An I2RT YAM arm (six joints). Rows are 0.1 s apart.
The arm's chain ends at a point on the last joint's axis. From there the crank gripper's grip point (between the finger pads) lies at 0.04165 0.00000 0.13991 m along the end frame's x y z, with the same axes.
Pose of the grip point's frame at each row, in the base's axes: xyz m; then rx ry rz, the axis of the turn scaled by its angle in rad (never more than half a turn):
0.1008 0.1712 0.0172 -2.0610 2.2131 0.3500
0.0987 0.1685 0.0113 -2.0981 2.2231 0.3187
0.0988 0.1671 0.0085 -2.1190 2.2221 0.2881
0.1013 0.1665 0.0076 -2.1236 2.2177 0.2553
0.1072 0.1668 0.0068 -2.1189 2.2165 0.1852
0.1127 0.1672 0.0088 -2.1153 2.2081 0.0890
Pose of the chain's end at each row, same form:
0.1160 0.1791 0.1622 -2.0610 2.2131 0.3500
0.1144 0.1818 0.1558 -2.0981 2.2231 0.3187
0.1132 0.1837 0.1528 -2.1190 2.2221 0.2881
0.1132 0.1851 0.1519 -2.1236 2.2177 0.2553
0.1138 0.1892 0.1509 -2.1189 2.2165 0.1852
0.1117 0.1948 0.1521 -2.1153 2.2081 0.0890

